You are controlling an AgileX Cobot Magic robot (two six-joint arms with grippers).
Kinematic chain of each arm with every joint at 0, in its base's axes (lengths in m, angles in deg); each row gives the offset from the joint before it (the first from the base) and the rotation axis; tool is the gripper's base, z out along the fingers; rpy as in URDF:
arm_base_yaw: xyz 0 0 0.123 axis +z
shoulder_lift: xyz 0 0 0 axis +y
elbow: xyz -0.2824 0 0.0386 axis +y
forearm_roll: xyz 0.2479 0 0.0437 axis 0.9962 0 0.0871
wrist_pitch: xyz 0 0 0 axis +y
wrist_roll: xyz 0.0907 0 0.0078 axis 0.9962 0 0.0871
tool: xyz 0 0 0 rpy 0 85 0
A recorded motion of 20 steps. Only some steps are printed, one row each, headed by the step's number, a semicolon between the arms.
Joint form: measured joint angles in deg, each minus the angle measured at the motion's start. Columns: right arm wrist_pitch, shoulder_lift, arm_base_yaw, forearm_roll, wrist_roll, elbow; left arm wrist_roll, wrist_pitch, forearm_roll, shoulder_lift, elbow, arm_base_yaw.
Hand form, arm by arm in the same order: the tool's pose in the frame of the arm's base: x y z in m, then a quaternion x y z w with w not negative. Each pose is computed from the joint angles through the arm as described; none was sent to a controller.
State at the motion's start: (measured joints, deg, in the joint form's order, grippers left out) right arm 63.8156 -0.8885 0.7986 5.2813 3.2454 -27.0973; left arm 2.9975 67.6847 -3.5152 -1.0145 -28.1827 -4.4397
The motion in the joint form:
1: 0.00 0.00 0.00 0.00 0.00 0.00; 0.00 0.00 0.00 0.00 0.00 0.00
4: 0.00 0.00 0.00 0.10 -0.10 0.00; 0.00 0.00 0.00 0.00 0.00 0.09
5: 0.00 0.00 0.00 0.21 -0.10 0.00; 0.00 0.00 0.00 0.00 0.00 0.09
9: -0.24 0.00 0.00 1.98 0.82 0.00; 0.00 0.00 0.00 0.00 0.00 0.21
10: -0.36 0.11 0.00 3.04 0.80 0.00; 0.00 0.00 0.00 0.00 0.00 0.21
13: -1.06 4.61 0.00 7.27 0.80 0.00; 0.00 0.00 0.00 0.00 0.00 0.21
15: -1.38 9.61 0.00 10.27 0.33 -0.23; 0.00 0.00 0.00 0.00 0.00 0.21
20: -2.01 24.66 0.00 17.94 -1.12 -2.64; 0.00 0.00 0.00 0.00 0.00 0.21
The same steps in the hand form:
1: -0.0068 0.0074 0.2657 0.01582 0.86856 0.06336 0.49126; -0.0126 -0.0042 0.2655 0.06027 0.87837 -0.03646 0.47277
4: -0.0068 0.0076 0.2657 0.01501 0.86854 0.06380 0.49127; -0.0126 -0.0042 0.2655 0.05958 0.87841 -0.03609 0.47280
5: -0.0068 0.0077 0.2657 0.01495 0.86850 0.06476 0.49121; -0.0126 -0.0042 0.2655 0.05958 0.87841 -0.03609 0.47280
9: -0.0068 0.0102 0.2662 0.02109 0.86660 0.08415 0.49141; -0.0125 -0.0043 0.2655 0.05866 0.87847 -0.03559 0.47284
10: -0.0065 0.0117 0.2666 0.02054 0.86602 0.09327 0.49080; -0.0125 -0.0043 0.2655 0.05866 0.87847 -0.03559 0.47284
13: 0.0048 0.0177 0.2685 0.02384 0.87888 0.12880 0.45871; -0.0125 -0.0043 0.2655 0.05866 0.87847 -0.03559 0.47284
15: 0.0171 0.0219 0.2700 0.02633 0.89328 0.15144 0.42241; -0.0125 -0.0043 0.2655 0.05866 0.87847 -0.03559 0.47284
20: 0.0548 0.0324 0.2771 0.04084 0.92248 0.20730 0.32308; -0.0125 -0.0043 0.2655 0.05866 0.87847 -0.03559 0.47284

